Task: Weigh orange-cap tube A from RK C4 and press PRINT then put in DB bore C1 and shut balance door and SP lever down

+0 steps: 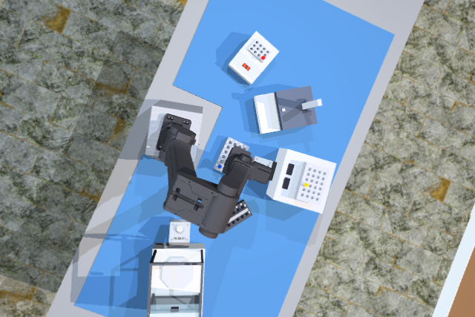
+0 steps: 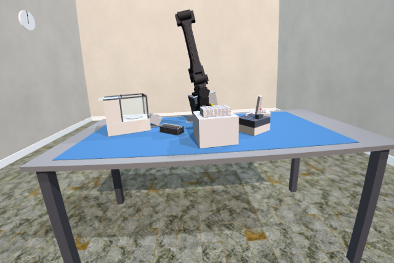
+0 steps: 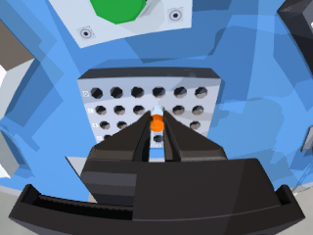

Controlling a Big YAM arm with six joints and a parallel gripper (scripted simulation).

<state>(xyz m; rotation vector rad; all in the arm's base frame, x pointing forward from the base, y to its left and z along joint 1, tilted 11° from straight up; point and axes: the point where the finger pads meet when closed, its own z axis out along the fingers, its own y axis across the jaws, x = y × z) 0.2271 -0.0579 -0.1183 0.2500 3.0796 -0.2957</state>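
My hand is 30 mm above the tube rack RK, 10 mm to the right of it and 10 mm past it. From my hand the other things lie so: white key 280 mm to the right, 120 mm behind, 20 mm above; then black magnet block 200 mm to the right, 60 mm ahead, 30 mm below; then SP lever 260 mm to the left, 190 mm ahead, 90 mm above.
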